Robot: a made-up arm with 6 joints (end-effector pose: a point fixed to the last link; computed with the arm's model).
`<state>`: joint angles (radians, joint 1 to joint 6).
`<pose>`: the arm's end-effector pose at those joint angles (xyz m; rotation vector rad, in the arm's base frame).
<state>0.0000 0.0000 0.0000 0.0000 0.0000 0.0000</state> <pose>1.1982 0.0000 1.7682 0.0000 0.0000 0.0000</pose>
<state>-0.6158 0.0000 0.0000 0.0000 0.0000 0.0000</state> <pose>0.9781 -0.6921 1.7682 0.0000 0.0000 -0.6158</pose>
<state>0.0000 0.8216 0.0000 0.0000 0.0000 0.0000</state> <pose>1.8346 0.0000 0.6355 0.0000 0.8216 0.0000</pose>
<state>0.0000 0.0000 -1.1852 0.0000 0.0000 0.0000</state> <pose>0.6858 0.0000 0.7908 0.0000 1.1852 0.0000</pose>
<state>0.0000 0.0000 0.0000 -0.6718 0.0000 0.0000</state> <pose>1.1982 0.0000 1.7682 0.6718 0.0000 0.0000</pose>
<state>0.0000 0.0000 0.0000 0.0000 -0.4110 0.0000</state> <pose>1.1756 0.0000 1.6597 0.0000 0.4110 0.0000</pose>
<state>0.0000 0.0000 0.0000 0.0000 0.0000 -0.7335</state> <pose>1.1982 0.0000 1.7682 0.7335 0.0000 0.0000</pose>
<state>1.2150 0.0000 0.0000 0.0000 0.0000 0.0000</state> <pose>0.4174 1.1232 1.7682 0.0000 0.0000 1.2150</pose>
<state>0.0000 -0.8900 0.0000 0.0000 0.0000 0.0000</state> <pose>-0.1735 0.0000 2.0507 0.0000 -0.8900 0.0000</pose>
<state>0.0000 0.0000 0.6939 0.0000 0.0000 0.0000</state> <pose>0.9019 0.0000 2.3712 0.0000 -0.6939 0.0000</pose>
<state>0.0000 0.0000 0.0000 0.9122 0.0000 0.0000</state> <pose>1.1982 0.0000 1.7682 -0.9122 0.0000 0.0000</pose>
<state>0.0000 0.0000 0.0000 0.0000 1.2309 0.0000</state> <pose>1.0171 0.0000 2.0243 0.0000 -1.2309 0.0000</pose>
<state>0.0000 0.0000 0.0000 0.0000 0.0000 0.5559</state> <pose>1.1982 0.0000 1.7682 -0.5559 0.0000 0.0000</pose>
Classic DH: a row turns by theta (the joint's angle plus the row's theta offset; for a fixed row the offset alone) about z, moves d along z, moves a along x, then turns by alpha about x. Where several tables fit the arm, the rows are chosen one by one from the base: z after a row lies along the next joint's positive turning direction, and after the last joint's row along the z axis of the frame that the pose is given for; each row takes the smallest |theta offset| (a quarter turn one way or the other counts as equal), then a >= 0, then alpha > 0; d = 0 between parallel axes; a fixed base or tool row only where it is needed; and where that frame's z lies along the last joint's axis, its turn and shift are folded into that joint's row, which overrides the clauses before.
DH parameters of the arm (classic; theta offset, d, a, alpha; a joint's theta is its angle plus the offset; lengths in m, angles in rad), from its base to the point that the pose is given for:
joint 1: 0 0.4713 0.2162 -1.5708
joint 2: -1.5708 0 1.1887 3.1416
joint 3: 0 0 0.1082 -1.5708
joint 4: 0 -0.7104 0 1.5708
joint 5: 0 0 0 -1.5708
joint 6: 1.5708 -0.2716 0 1.5708
tool (fixed): -1.5708 0 0 0

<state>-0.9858 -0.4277 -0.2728 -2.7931 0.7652 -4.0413</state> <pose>0.2939 -0.5600 1.6249 0.7693 0.1734 -1.3456</pose>
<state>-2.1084 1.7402 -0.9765 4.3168 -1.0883 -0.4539</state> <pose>-0.1722 -0.7224 -0.2569 -1.2613 0.5729 0.1842</pose>
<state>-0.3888 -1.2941 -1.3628 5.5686 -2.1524 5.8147</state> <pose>-0.2876 0.2785 0.6944 1.1115 2.0927 0.0684</pose>
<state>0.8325 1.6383 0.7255 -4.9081 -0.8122 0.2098</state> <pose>1.4932 1.3536 -0.2761 -2.2164 0.6568 0.6720</pose>
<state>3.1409 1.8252 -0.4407 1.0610 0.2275 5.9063</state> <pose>-0.8483 -0.0529 -0.6651 2.1190 0.1915 -1.2386</pose>
